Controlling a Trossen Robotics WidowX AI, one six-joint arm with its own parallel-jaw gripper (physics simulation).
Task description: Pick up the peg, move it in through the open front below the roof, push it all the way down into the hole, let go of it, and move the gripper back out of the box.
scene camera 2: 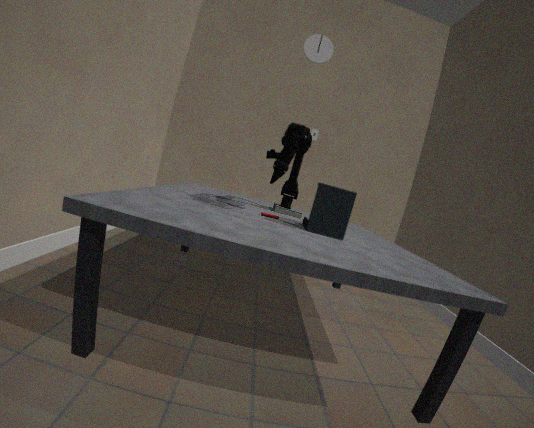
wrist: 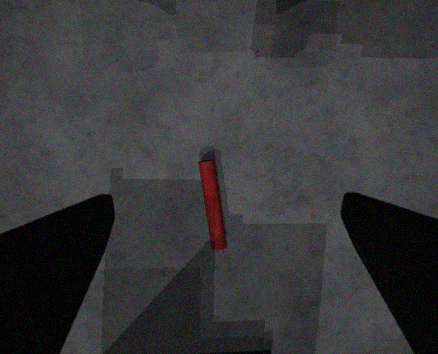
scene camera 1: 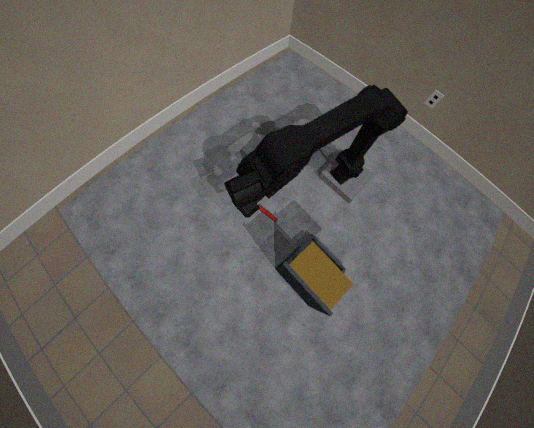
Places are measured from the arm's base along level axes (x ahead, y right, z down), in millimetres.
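Where they show: gripper, between the fingertips: (scene camera 2: 271,182) (wrist: 229,204); arm's base, origin of its link: (scene camera 2: 285,207) (scene camera 1: 341,174).
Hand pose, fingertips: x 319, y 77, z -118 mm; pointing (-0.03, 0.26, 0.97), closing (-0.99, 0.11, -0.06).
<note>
Things, the pixels of their centre, and the offset from my fingertips. "spot": a spot on its surface instead. Level surfaces: height alone.
- red peg, middle of its body: (wrist: 213,204) (scene camera 1: 267,213) (scene camera 2: 270,215) dy -32, dx -7, dz +144 mm
- dark box, middle of its body: (scene camera 1: 318,267) (scene camera 2: 327,209) dy -269, dx -4, dz +50 mm
- yellow roof, a spot on its surface: (scene camera 1: 321,276) spot: dy -275, dx +32, dz -52 mm
- table, height of its surface: dz +151 mm
The red peg (scene camera 1: 268,213) (scene camera 2: 270,216) (wrist: 213,205) lies flat on the table, with a dark tip at its upper end in the wrist view. It is nearly upright in that view, a little left of the middle between the fingers. My gripper (scene camera 1: 241,201) (scene camera 2: 272,181) (wrist: 229,204) is open and empty, pointing down above the table, with its fingers apart on either side of the peg in the wrist view. The dark box (scene camera 1: 303,288) (scene camera 2: 331,211) stands apart from the peg, with a yellow roof (scene camera 1: 321,276). The hole is hidden in all views.
The arm's base (scene camera 1: 346,169) (scene camera 2: 286,201) stands behind the peg, beside a grey bar (scene camera 1: 336,187) (scene camera 2: 288,210) on the table (scene camera 1: 200,280) (scene camera 2: 165,215). The box's tall wall faces scene camera 2. Shadows lie around the peg.
</note>
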